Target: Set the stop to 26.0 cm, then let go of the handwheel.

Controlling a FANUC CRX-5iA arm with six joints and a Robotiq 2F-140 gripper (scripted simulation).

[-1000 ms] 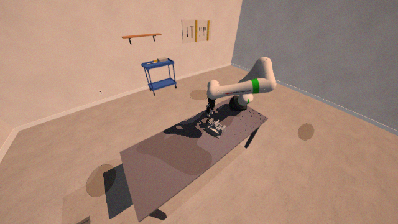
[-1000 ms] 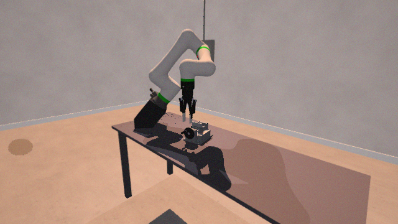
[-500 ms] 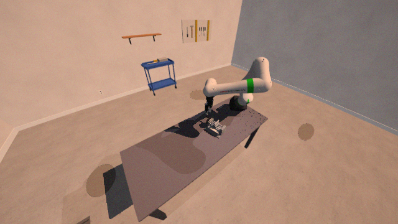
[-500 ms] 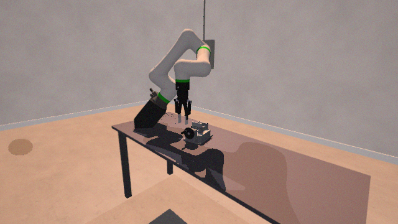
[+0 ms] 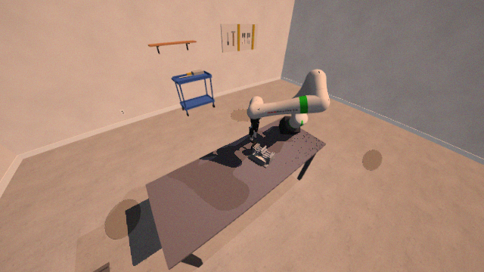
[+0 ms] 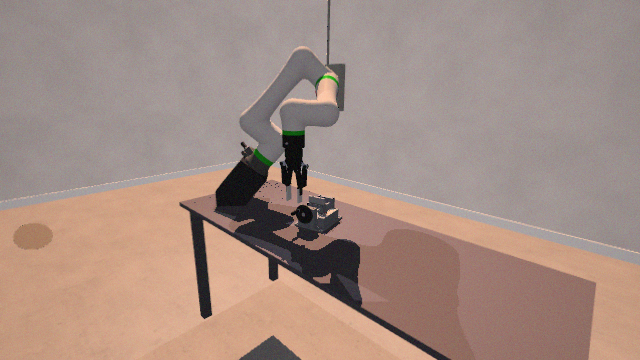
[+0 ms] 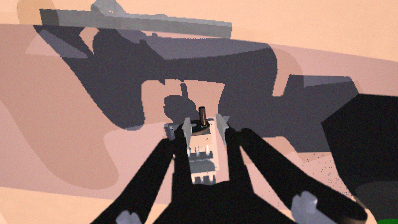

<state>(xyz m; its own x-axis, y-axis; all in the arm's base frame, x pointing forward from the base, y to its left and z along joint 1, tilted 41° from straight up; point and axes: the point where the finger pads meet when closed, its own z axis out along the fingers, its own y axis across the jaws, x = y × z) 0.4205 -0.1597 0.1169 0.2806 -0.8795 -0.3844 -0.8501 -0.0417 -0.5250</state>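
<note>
My hand is 9 cm above the handwheel and 2 cm to the right of it. Round my hand: grey stop fixture: 15 cm to the left, 8 cm below, 1 cm behind.
</note>
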